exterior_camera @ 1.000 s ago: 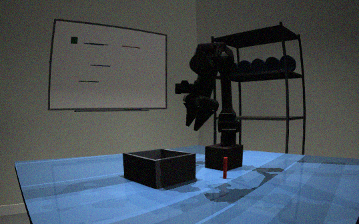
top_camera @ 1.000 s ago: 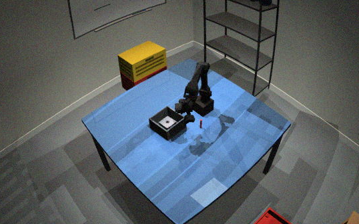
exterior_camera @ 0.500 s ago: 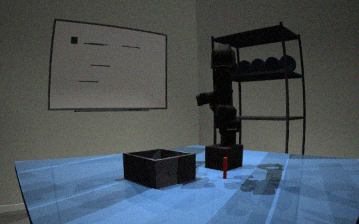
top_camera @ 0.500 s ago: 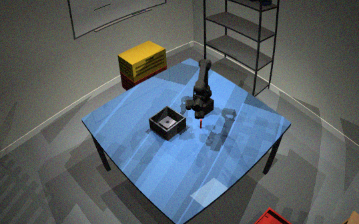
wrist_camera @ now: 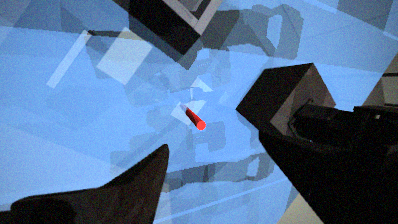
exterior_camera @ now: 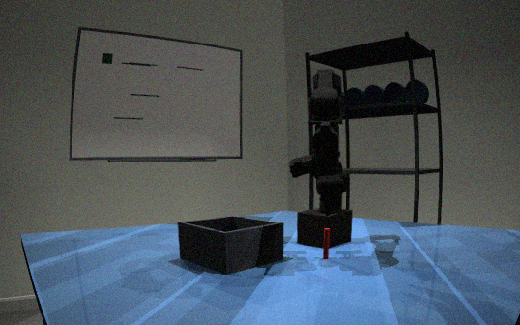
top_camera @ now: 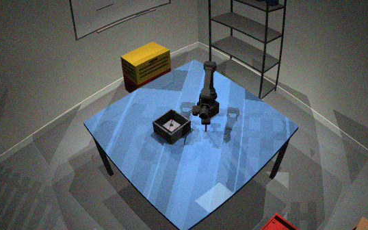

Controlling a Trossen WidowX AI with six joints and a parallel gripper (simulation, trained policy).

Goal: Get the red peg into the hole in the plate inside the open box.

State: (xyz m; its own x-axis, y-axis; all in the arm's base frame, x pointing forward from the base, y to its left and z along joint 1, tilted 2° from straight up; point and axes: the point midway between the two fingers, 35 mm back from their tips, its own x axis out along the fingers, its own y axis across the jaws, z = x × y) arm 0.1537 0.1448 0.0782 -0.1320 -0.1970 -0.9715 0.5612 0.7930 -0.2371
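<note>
My gripper tip is 9 cm above the red peg and 1 cm past it. Round my gripper tip: plate 19 cm ahead, 14 cm to the right, 9 cm below; dark box 19 cm ahead, 14 cm to the right, 11 cm below.
</note>
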